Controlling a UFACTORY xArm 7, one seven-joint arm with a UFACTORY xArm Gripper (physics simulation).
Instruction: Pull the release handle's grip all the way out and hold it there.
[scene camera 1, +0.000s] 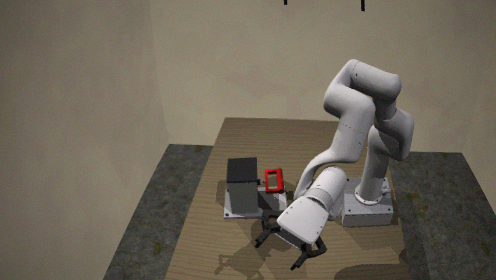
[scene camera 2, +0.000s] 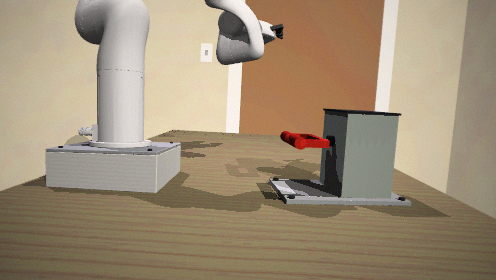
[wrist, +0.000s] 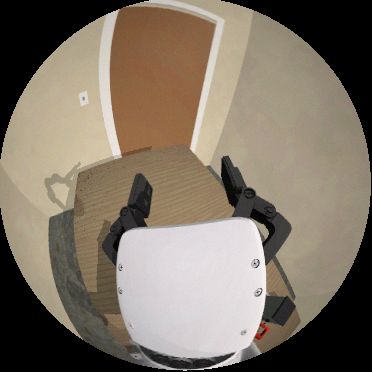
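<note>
The release handle's red grip (scene camera 1: 274, 190) (scene camera 2: 292, 141) (wrist: 266, 333) is a rectangular loop. It sticks out level from the side of a grey box with a dark top (scene camera 1: 243, 197) (scene camera 2: 370, 155) (wrist: 281, 310), on the side facing the arm's base. A short black fitting (scene camera 2: 330, 141) joins the grip to the box. My gripper (scene camera 1: 275, 256) (scene camera 2: 280, 31) (wrist: 182, 173) is open, with its fingers wide apart and nothing between them. It is high above the table and well apart from the grip, pointing away from it. In the wrist view the grip is at the lower right, partly behind the gripper's white housing.
The box stands on a thin metal plate (scene camera 1: 228, 206) (scene camera 2: 350, 201) bolted to the wooden table (scene camera 1: 200, 250) (scene camera 2: 225, 240) (wrist: 185, 200). The arm's base block (scene camera 1: 367, 219) (scene camera 2: 102, 170) stands across from the grip. A brown door (scene camera 2: 310, 65) (wrist: 160, 75) and walls stand beyond the table.
</note>
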